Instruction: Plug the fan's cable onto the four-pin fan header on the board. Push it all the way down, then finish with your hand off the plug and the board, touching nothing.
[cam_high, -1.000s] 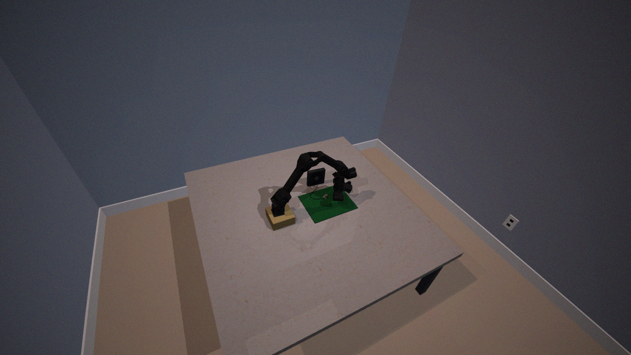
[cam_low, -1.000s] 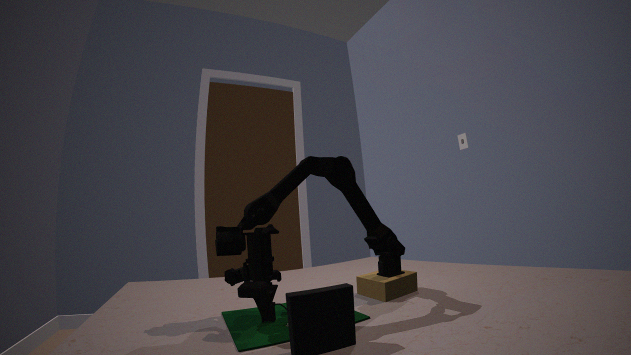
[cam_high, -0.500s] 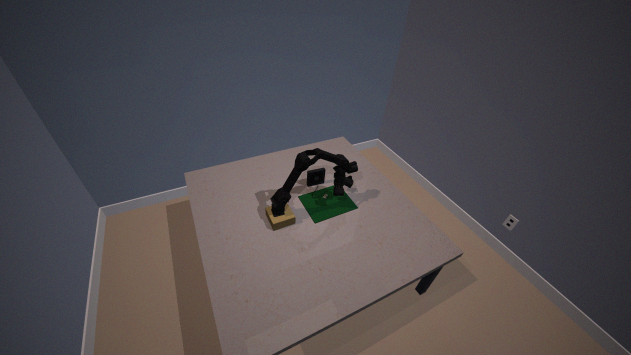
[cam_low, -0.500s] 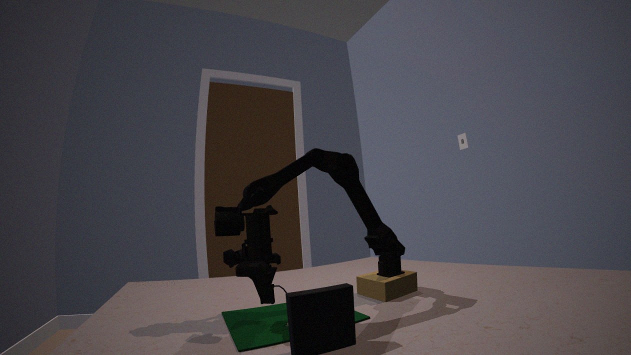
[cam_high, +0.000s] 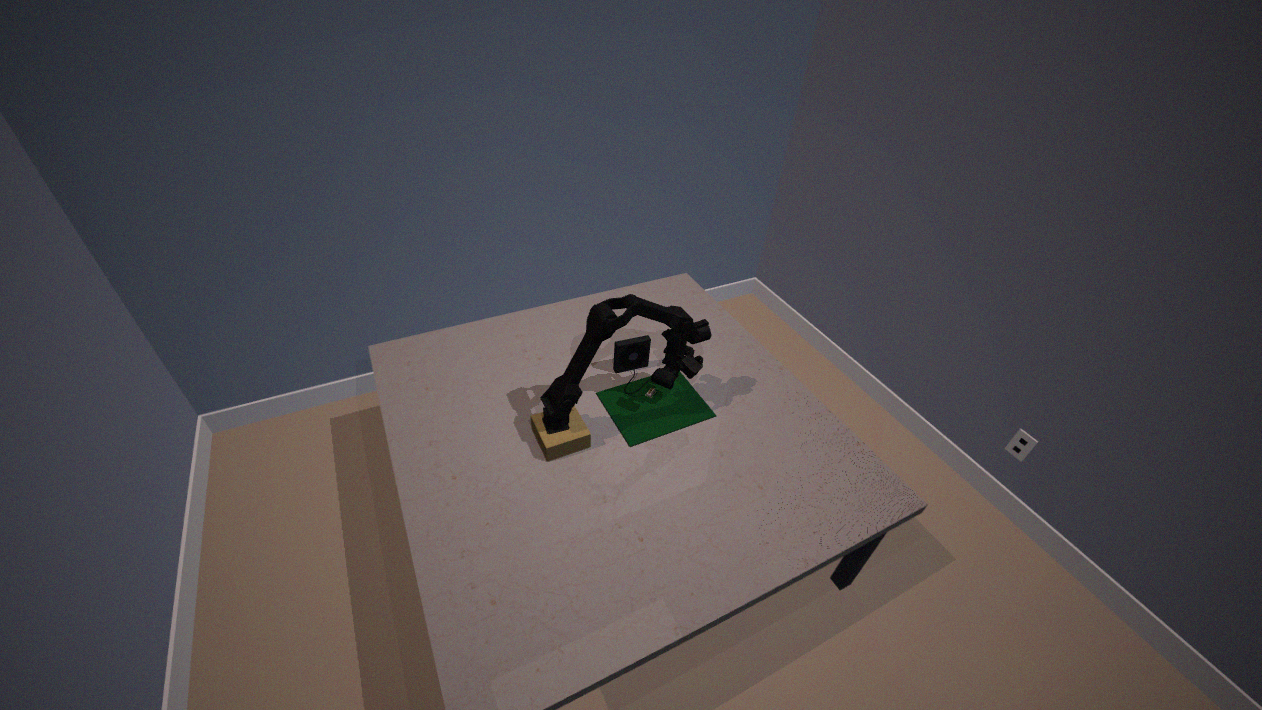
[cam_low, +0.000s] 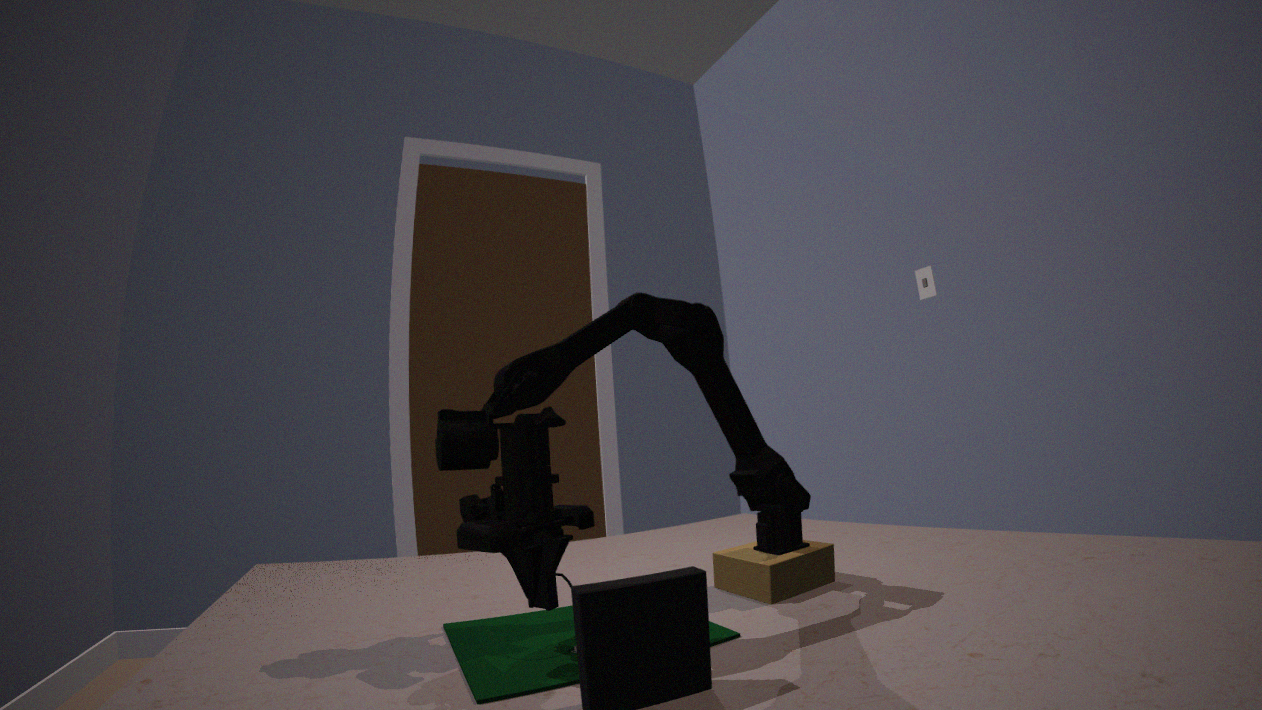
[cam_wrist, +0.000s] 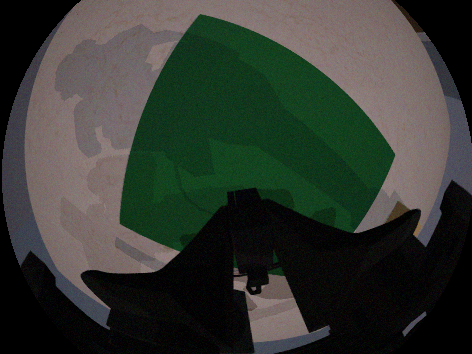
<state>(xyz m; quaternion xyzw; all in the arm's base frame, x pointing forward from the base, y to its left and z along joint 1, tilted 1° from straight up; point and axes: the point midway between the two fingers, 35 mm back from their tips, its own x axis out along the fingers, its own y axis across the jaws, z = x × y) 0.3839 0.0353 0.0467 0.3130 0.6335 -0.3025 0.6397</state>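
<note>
My gripper tip is now 60 mm above the pale four-pin header, 50 mm past it and 40 mm to the right of it. From my gripper tip the other things lie so: green board 80 mm below, 50 mm behind, 10 mm to the right; black fan plug 10 mm to the left, 10 mm behind, 10 mm above; black fan 170 mm to the left, 60 mm behind.
</note>
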